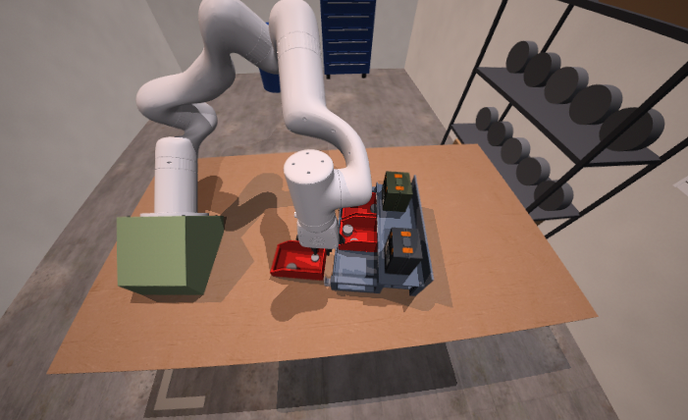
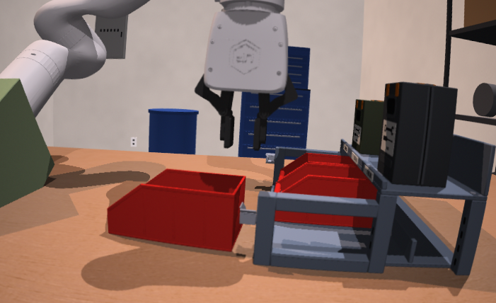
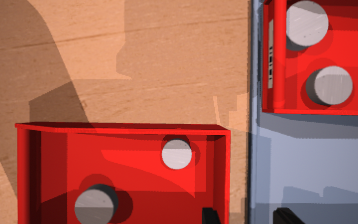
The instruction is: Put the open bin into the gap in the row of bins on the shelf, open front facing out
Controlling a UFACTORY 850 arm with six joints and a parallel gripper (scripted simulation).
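The grey disc lies 110 mm behind my hand, 20 mm to the right of it and 130 mm below it. From my hand the other things lie so: grey shelf (160 mm ahead, 110 mm to the left, 80 mm below).
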